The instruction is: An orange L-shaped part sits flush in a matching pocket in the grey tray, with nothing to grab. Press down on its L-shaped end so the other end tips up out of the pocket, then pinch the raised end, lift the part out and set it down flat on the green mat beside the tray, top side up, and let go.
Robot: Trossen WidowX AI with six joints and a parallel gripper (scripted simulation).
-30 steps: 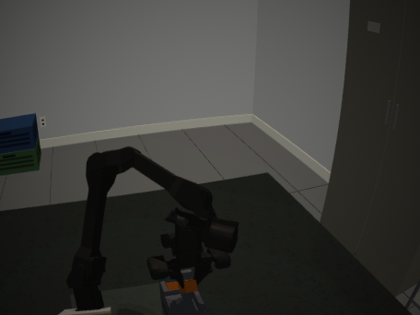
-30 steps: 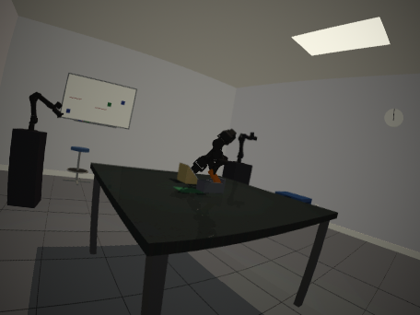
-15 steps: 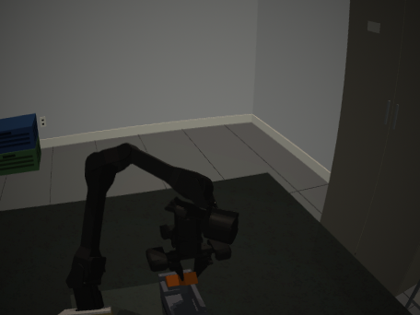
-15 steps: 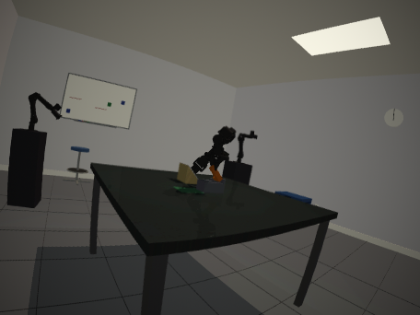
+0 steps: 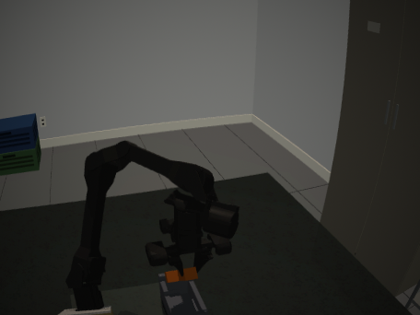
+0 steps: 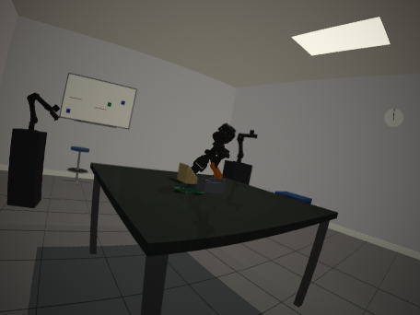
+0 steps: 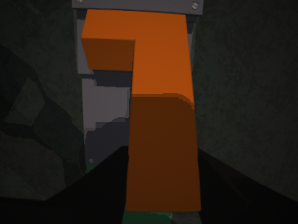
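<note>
My gripper tip is now 170 mm above the green mat and 150 mm to the left of it. Also, from my gripper tip: orange L-shaped part: 30 mm to the left, 30 mm below, 20 mm behind.
</note>
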